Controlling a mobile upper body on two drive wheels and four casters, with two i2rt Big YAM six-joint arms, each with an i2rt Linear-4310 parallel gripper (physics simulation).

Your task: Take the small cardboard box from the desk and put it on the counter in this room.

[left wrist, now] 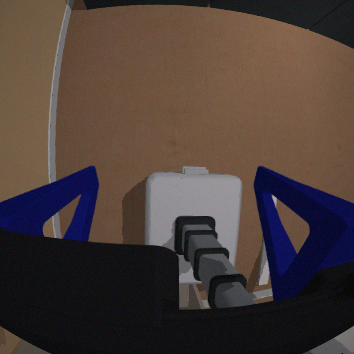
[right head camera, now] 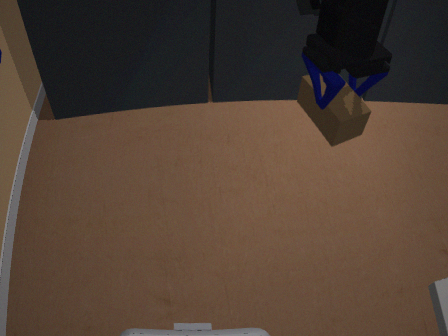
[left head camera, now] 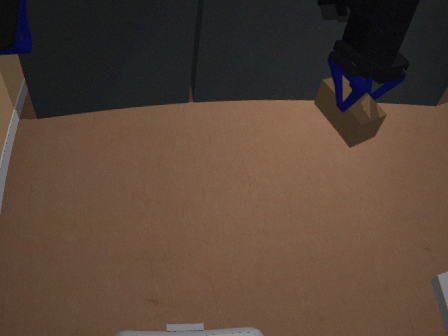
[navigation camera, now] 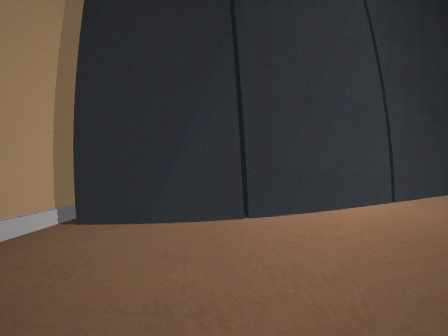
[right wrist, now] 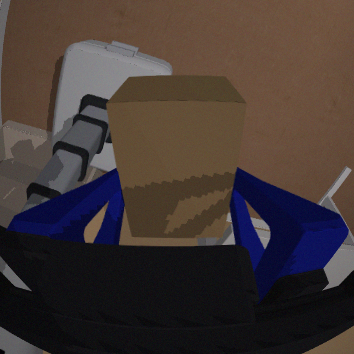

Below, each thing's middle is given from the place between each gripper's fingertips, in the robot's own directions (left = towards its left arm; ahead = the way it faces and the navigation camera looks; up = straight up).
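The brown cardboard box point(right head camera: 345, 117) is 440 mm to the right of my left hand, 160 mm below it and 80 mm ahead of it.
From my right hand, I see the brown cardboard box 10 mm below.
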